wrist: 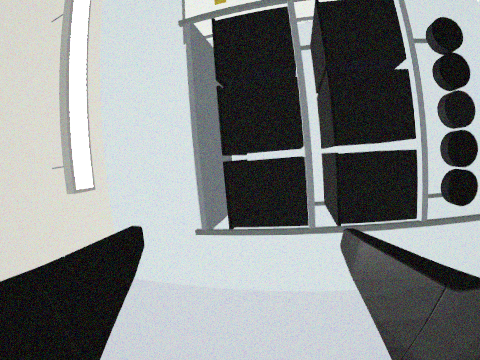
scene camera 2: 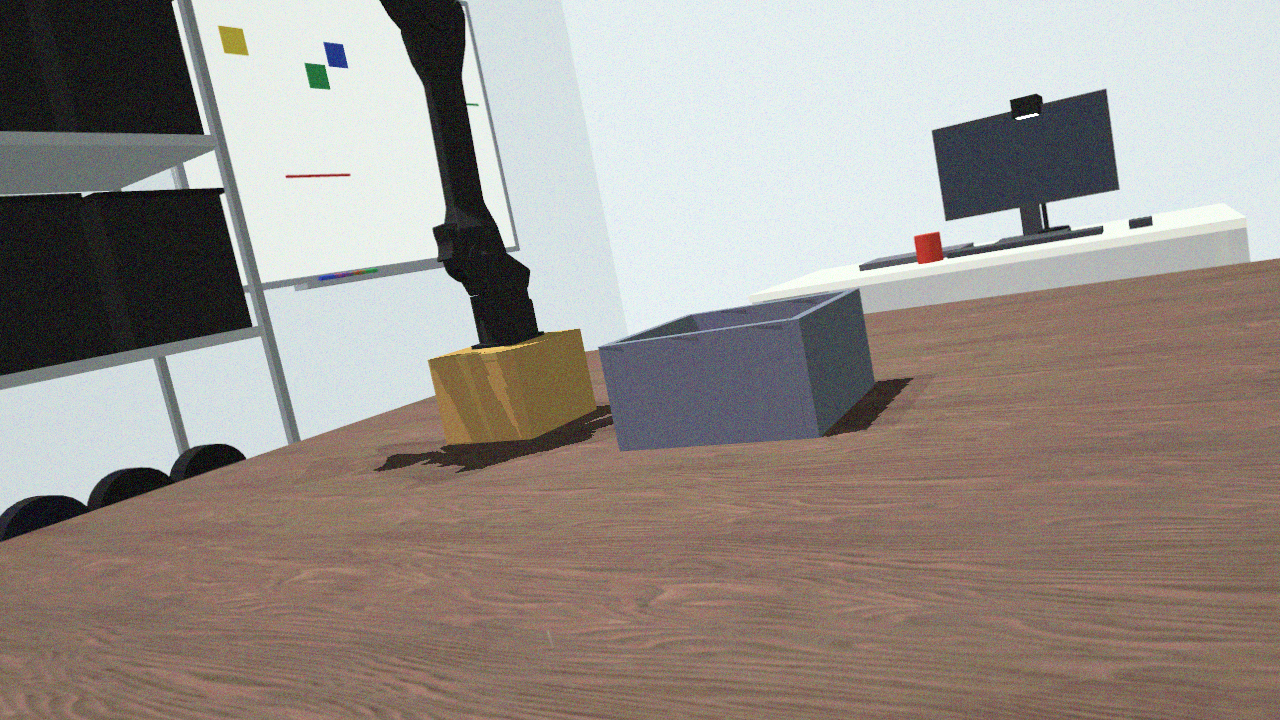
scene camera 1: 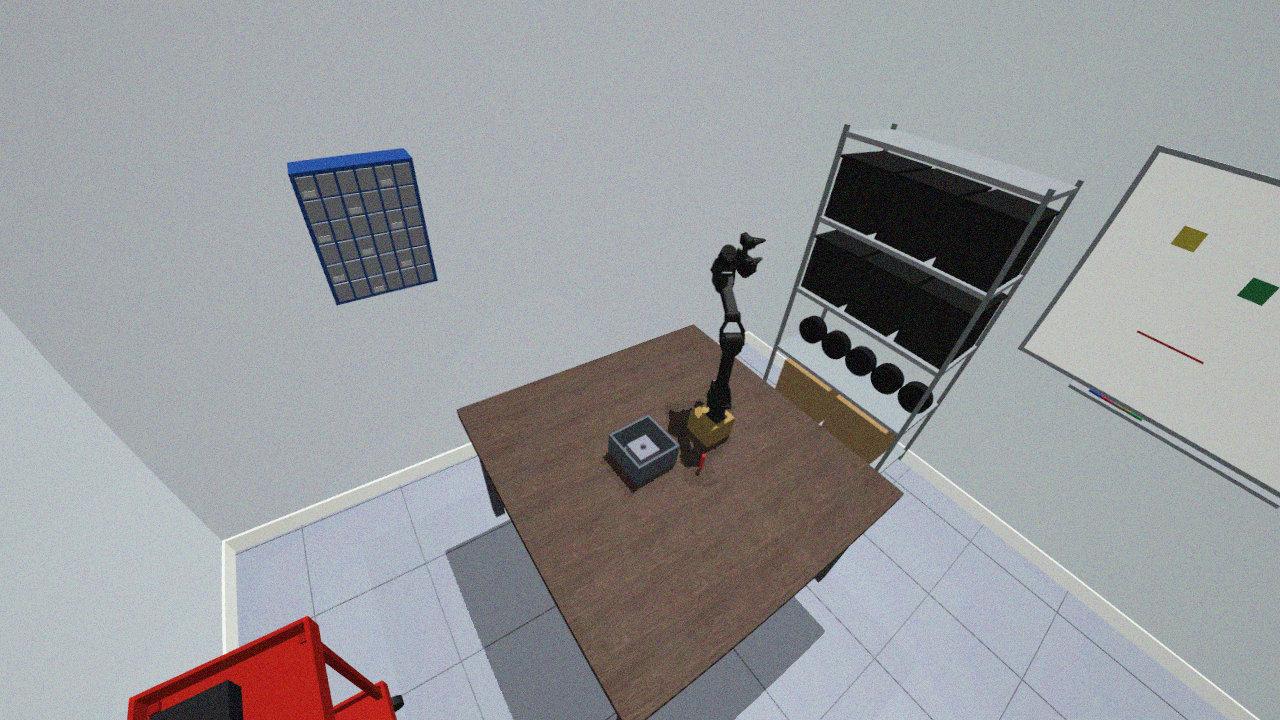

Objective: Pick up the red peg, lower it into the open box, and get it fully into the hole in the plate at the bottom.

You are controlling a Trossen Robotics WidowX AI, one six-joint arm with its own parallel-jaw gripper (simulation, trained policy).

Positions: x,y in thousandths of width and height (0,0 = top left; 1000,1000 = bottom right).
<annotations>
gripper: wrist 511,665; scene camera 1 596,347; not seen in scene camera 2 (out of frame)
</annotations>
